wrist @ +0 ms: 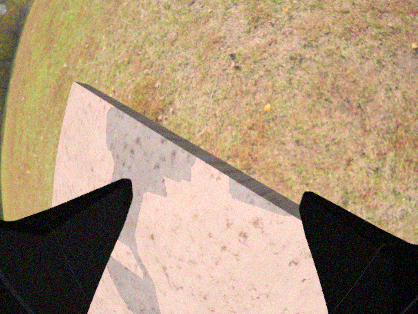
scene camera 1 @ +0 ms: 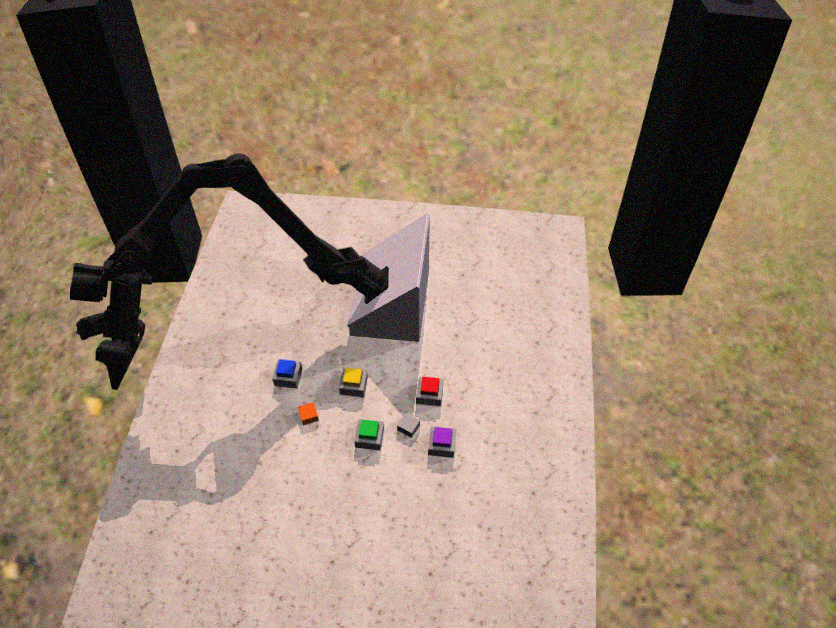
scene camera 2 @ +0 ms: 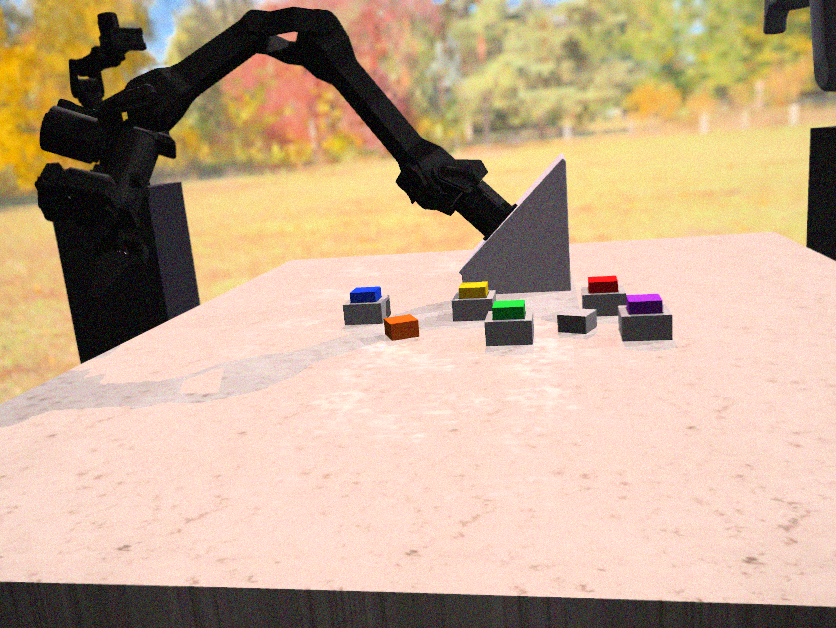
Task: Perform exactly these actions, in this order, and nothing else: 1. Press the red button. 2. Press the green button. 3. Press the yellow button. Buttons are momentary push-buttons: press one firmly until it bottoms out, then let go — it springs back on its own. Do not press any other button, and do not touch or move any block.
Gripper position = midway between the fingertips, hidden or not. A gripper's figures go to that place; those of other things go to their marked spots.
The gripper (scene camera 2: 83, 284) is 0.96 m from the lens. An orange block (scene camera 2: 400, 327): 0.83 m from the lens.
